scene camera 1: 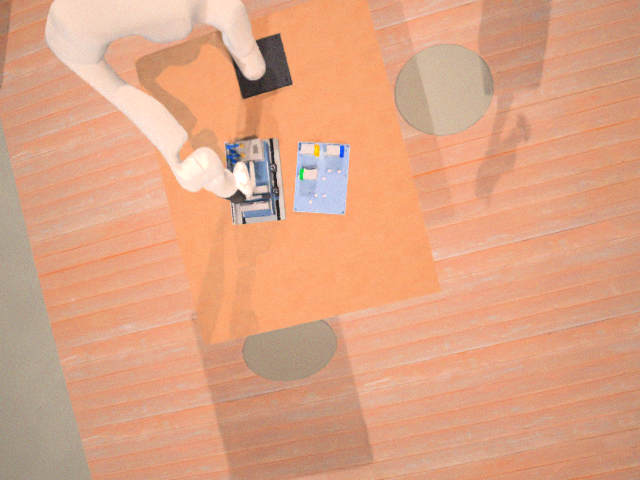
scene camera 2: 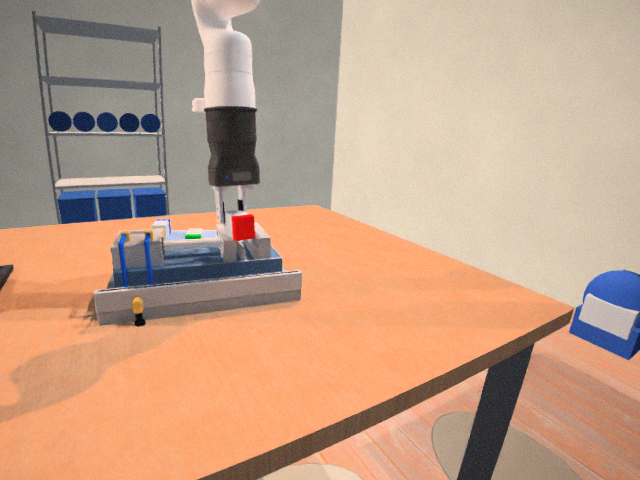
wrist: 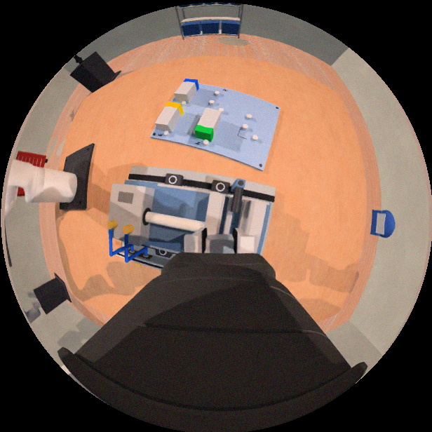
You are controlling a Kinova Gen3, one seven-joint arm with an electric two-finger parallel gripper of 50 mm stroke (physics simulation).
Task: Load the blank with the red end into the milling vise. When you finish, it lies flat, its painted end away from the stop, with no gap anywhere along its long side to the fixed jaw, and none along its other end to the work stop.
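Note:
My gripper [scene camera 2: 231, 215] [wrist: 219, 236] points down over the vise and is shut on the blank with the red end [scene camera 2: 242, 227] [wrist: 221, 246]. The blank looks about level; its red end faces scene camera 2 and is hidden in the wrist view. In scene camera 2 its underside appears near the height of the jaw tops. The moving jaw [scene camera 2: 228, 250] [wrist: 214, 215] is on the spindle side, the fixed jaw [scene camera 2: 262, 246] [wrist: 255, 225] on the other. The work stop [wrist: 237, 197] is a dark arm with a blue knob, beyond the blank's unpainted end. Contact with jaw or stop cannot be told.
A light-blue tray [scene camera 1: 333, 196] [wrist: 265, 150] beside the vise holds the green-ended [scene camera 1: 309, 174] [wrist: 208, 122], yellow-ended [scene camera 1: 309, 149] [wrist: 168, 118] and blue-ended [scene camera 1: 333, 150] [wrist: 186, 92] blanks, and small pegs. Bent blue handles [scene camera 2: 148, 260] [wrist: 126, 245] stand at the vise's spindle end.

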